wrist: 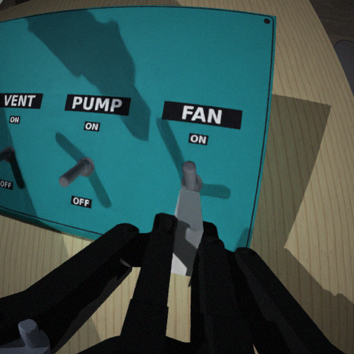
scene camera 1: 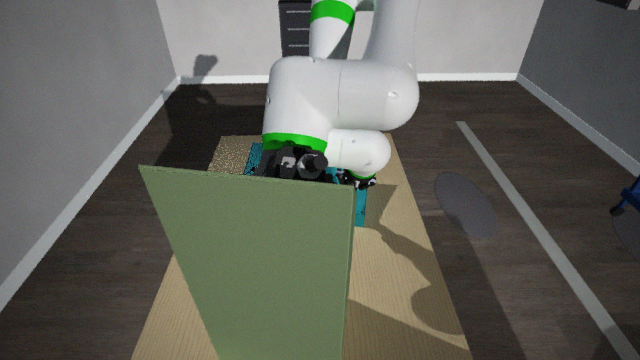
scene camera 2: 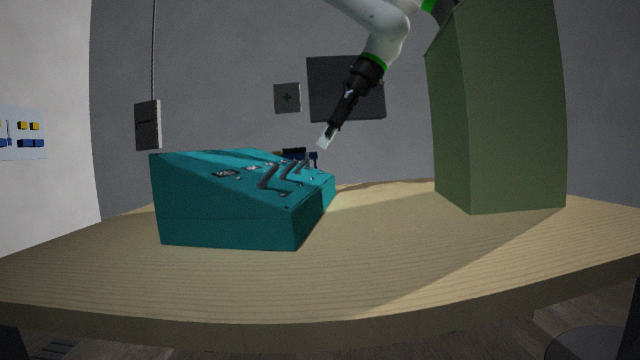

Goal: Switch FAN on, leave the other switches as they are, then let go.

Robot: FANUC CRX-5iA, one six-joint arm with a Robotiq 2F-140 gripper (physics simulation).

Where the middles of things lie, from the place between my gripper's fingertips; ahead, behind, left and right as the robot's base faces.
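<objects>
From here I can see the teal switch box (scene camera 2: 212, 198), and it's 11 cm to the left of my hand, 18 cm ahead of it and 7 cm below it.
</objects>
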